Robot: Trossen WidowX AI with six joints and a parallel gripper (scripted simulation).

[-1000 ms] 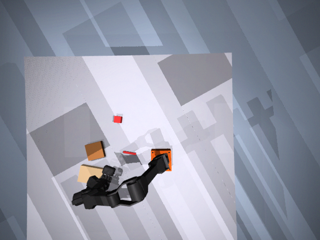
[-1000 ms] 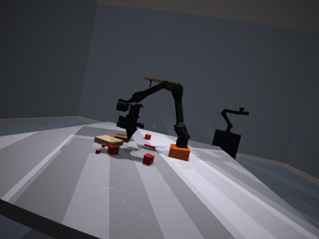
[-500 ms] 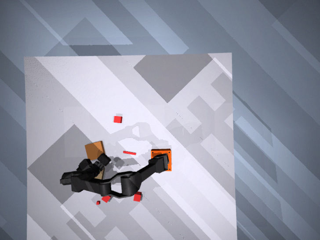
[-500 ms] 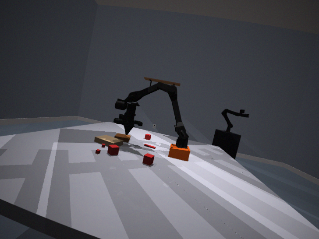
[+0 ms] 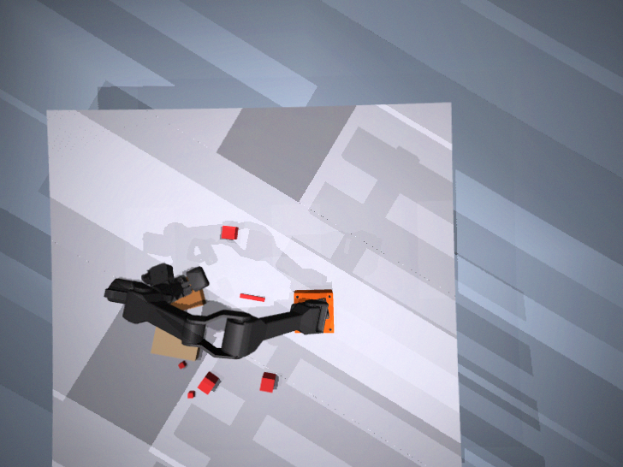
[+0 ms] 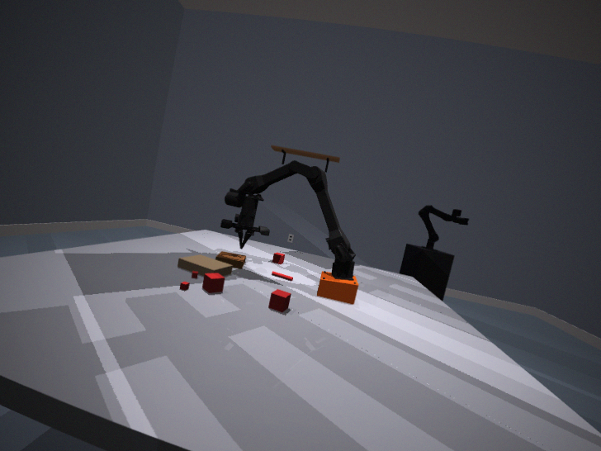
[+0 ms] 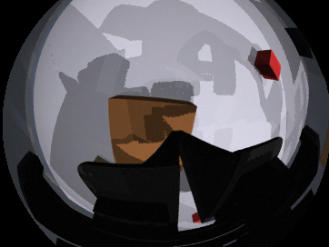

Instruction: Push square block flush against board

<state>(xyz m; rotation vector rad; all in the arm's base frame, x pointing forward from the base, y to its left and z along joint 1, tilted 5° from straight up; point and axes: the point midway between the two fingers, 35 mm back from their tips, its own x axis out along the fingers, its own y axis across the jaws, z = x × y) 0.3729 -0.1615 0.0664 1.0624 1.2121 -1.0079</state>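
Right now the brown square block is 4 cm below my gripper tip, 3 cm to the left of it and 3 cm ahead of it. The rest, counted from my gripper tip: tan board: 17 cm to the left, 8 cm ahead, 4 cm below; then flat red piece: 18 cm behind, 9 cm to the left, 5 cm below.
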